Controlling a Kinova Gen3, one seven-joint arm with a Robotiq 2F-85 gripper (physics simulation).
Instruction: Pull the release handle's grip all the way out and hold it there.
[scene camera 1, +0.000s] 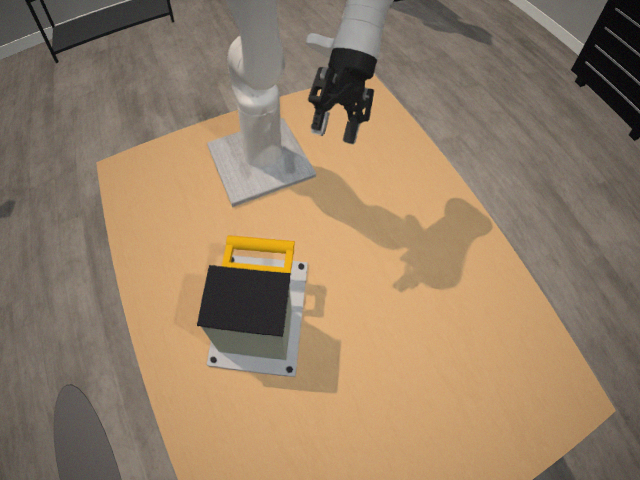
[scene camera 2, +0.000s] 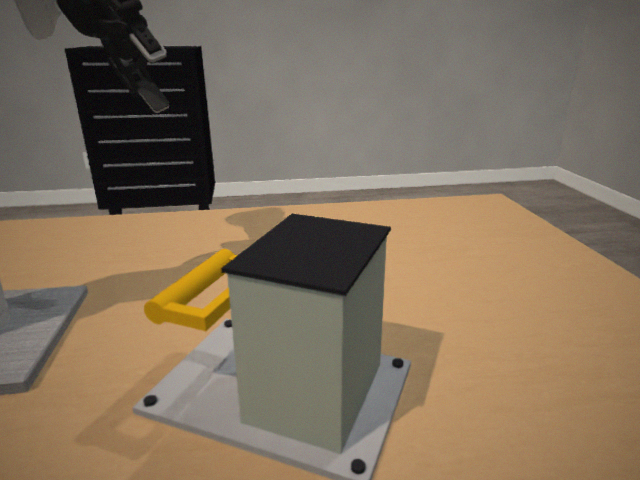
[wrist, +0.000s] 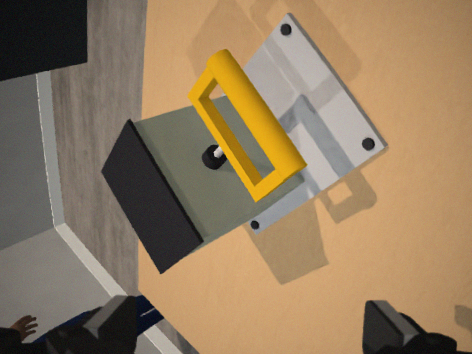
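Observation:
The release handle's yellow grip (scene camera 1: 260, 243) (scene camera 2: 190, 284) (wrist: 257, 112) is a bar with a rectangular frame. It stands out close in front of a grey-green box (scene camera 1: 248, 341) (scene camera 2: 289, 356) (wrist: 175, 145) with a black top. In the wrist view a short pale rod (wrist: 218, 151) runs from the grip into a black collar on the box's face. My gripper (scene camera 1: 334, 133) (scene camera 2: 161, 81) (wrist: 249, 325) is open and empty. It hangs high above the table, apart from the grip, on the robot base's side of the box. In the wrist view the grip lies ahead of the fingertips, tilted.
The box stands on a light grey plate (scene camera 1: 253, 363) (scene camera 2: 196, 421) (wrist: 330, 100) with dark bolts at its corners, on the wooden table (scene camera 1: 413, 361) (scene camera 2: 516, 310) (wrist: 420, 200). The arm's base plate (scene camera 1: 227, 175) (scene camera 2: 31, 356) is behind the grip. A black drawer cabinet (scene camera 1: 610, 67) (scene camera 2: 149, 152) stands beyond the table.

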